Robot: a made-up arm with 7 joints. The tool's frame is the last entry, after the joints.
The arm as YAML. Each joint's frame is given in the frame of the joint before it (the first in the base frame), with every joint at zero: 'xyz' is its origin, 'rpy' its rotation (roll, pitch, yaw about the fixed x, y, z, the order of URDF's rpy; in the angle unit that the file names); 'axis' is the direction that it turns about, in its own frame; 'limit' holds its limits. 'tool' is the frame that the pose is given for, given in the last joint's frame.
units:
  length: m
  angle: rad
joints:
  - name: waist
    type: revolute
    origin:
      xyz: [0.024, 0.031, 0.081]
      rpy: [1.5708, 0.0, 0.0]
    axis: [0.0, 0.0, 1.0]
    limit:
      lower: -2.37
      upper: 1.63
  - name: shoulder
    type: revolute
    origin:
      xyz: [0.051, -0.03, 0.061]
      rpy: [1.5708, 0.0, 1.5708]
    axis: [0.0, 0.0, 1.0]
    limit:
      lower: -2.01
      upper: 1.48
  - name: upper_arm
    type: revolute
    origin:
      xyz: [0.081, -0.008, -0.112]
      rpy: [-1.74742, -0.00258, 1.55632]
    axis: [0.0, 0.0, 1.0]
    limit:
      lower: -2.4
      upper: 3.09
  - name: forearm
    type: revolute
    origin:
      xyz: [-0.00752, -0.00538, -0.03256]
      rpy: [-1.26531, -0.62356, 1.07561]
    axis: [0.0, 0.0, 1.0]
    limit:
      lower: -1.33
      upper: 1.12
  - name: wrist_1
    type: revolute
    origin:
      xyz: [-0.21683, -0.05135, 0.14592]
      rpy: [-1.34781, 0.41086, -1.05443]
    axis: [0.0, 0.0, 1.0]
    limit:
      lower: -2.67
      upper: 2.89
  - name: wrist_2
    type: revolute
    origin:
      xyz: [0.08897, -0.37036, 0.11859]
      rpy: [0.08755, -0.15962, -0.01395]
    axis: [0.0, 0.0, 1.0]
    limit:
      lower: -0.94
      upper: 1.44
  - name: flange
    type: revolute
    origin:
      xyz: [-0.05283, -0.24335, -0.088]
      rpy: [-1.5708, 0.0, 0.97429]
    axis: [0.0, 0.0, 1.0]
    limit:
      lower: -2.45
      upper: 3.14
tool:
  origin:
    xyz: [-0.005, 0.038, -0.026]
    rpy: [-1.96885, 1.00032, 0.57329]
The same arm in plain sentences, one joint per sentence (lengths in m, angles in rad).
The arm has seven revolute joints in a row. What follows holds with every joint at zero, and every direction is one of the base frame's. Joint 1 lies 0.0240 m along +x and 0.0310 m along +y and 0.0810 m along +z from the base frame's origin and rotates about -y, from -2.3700 to 1.6300 rad. Joint 2 lies 0.0510 m along +x and 0.0610 m along -y and 0.0300 m along -z from joint 1 and rotates about +x, from -2.0100 to 1.4800 rad. Joint 3 lies 0.1120 m along -x and 0.0080 m along +y and 0.0810 m along +z from joint 2 and rotates about the direction (-0.175706, -0.0147, -0.984333), from -2.4000 to 3.0900 rad. Joint 4 lies 0.0110 m along +x and 0.0080 m along +y and 0.0310 m along +z from joint 3 and rotates about the direction (-0.339303, 0.918908, -0.201202), from -1.3300 to 1.1200 rad. Joint 5 lies 0.1500 m along +x and 0.2190 m along +y and 0.0220 m along +z from joint 4 and rotates about the direction (-0.983507, -0.160701, -0.083001), from -2.6700 to 2.8900 rad. Joint 6 lies 0.1340 m along -x and 0.2340 m along +y and 0.2940 m along -z from joint 5 and rotates about -x, from -0.9400 to 1.4400 rad. Joint 7 lies 0.0880 m along +x and 0.2310 m along +y and 0.0930 m along -z from joint 6 and rotates about +z, from -2.4500 to 3.1400 rad. The tool frame, which is the frame that the pose is given for, lies 0.0380 m along +x and 0.0050 m along +y and 0.0260 m along -z from joint 7; its axes are the base frame's turned by roll -1.9689, pitch 1.0003 and yaw -0.9975 rad (as in URDF: about the fixed x, then y, then z).
